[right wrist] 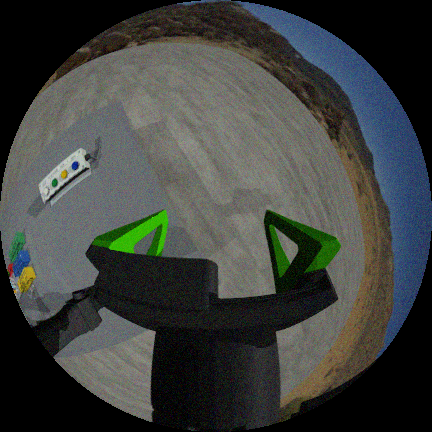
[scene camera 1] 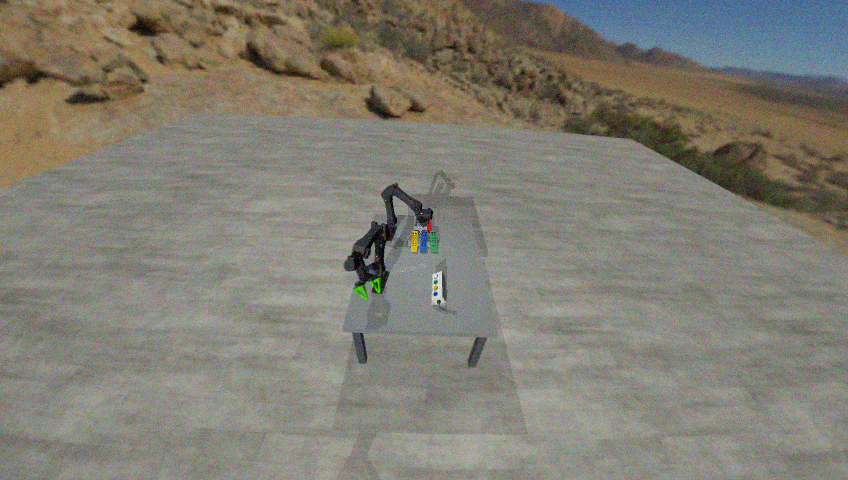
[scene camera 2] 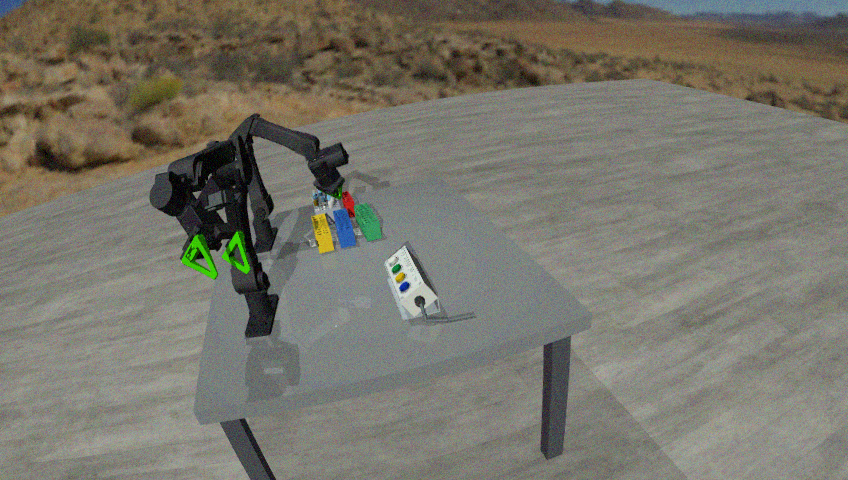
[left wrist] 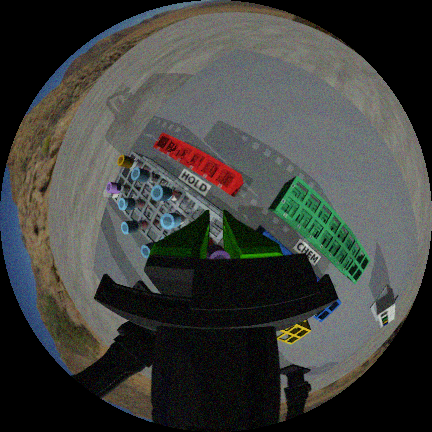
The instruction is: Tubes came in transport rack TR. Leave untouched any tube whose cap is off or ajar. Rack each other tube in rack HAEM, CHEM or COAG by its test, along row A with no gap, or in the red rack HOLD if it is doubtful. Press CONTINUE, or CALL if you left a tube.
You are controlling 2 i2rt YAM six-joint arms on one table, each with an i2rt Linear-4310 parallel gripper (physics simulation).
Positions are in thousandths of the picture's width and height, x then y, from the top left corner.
Observation:
My right gripper (scene camera 2: 275,572) is open and holds nothing. I also see my left gripper (left wrist: 499,499) and a white button box (scene camera 2: 489,616).
My right gripper is seen too in the right wrist view (right wrist: 499,497).

